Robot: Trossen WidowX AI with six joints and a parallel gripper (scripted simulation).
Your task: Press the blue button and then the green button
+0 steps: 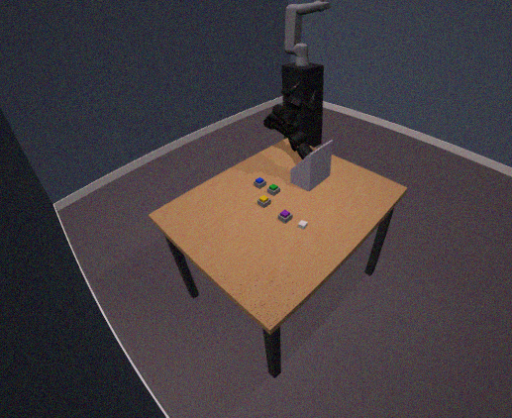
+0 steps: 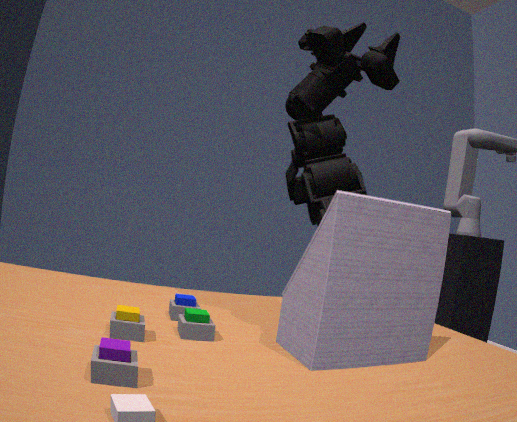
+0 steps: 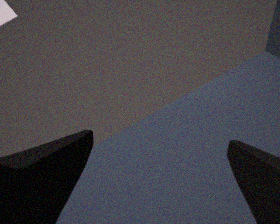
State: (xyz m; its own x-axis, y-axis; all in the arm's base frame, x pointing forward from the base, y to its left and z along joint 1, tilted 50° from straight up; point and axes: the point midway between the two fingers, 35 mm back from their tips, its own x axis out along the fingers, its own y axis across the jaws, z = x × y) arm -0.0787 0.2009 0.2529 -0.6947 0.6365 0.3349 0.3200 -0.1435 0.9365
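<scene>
The blue button lies 49 cm below my gripper tip, 25 cm ahead of it and 11 cm to the right of it. From my gripper tip the other things lie so: purple button 49 cm below, 33 cm ahead, 18 cm to the left; green button 49 cm below, 24 cm ahead, 1 cm to the right; yellow button 49 cm below, 34 cm ahead, 3 cm to the left.
</scene>
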